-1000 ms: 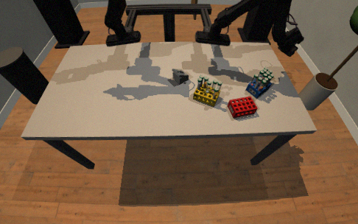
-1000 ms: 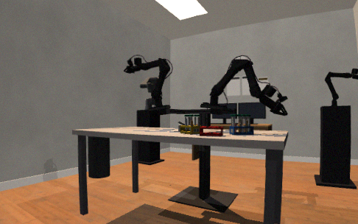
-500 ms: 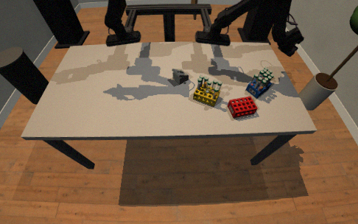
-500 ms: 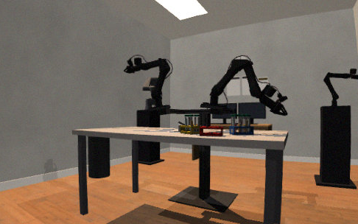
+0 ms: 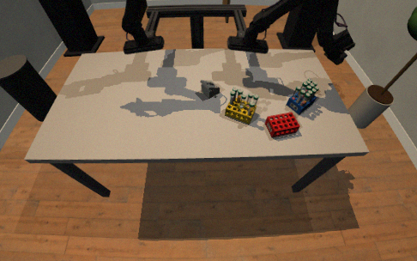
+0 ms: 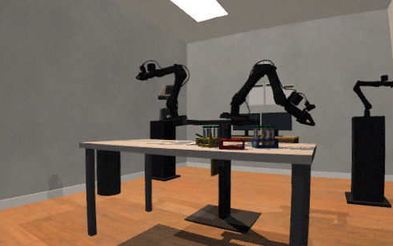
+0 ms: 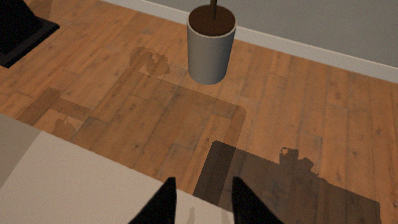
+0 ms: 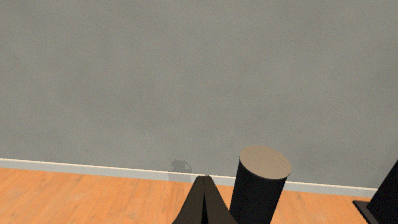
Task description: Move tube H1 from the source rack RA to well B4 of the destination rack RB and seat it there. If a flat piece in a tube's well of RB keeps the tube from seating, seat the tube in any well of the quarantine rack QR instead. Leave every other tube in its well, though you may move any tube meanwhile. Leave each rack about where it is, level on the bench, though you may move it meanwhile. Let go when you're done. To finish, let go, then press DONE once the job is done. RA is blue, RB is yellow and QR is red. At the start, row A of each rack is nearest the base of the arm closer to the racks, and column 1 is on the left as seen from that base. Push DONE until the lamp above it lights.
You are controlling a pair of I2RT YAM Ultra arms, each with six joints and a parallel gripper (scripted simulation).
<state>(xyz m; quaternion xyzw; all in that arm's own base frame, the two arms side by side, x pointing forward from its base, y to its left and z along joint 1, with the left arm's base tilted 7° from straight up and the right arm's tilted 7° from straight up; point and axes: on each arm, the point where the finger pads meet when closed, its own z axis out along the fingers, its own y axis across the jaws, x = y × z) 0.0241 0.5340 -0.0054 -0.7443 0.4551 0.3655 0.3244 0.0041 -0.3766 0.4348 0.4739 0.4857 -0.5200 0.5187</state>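
My left gripper is now 21 cm to the left of the tube, 18 cm short of it and 7 cm above it. From my left hand the other things lie so: blue rack RA: 25 cm to the right, 21 cm ahead, 11 cm below; then red rack QR: 39 cm to the right, 36 cm ahead, 11 cm below; then yellow rack RB: 58 cm to the right, 28 cm ahead, 11 cm below.
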